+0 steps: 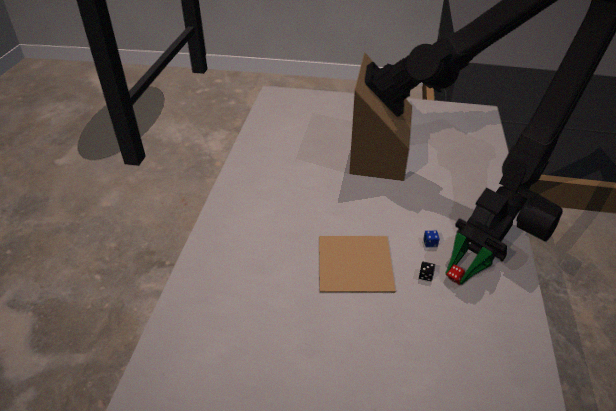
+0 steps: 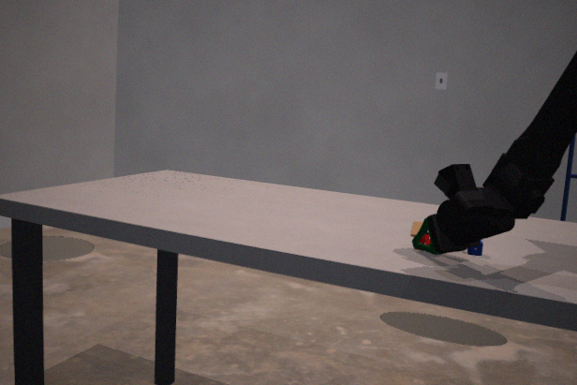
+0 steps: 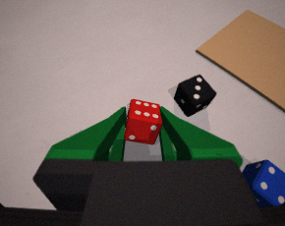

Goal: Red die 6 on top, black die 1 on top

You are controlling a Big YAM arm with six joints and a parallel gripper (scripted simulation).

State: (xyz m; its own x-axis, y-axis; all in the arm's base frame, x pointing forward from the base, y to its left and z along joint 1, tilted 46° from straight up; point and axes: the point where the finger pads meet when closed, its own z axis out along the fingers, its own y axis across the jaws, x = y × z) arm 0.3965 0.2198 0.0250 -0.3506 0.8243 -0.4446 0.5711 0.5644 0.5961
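Now: hand right at the red die. Round my hand: black die (1 cm behind, 5 cm to the right); tan mat (2 cm behind, 19 cm to the right, 2 cm below); blue die (9 cm behind, 4 cm to the right).
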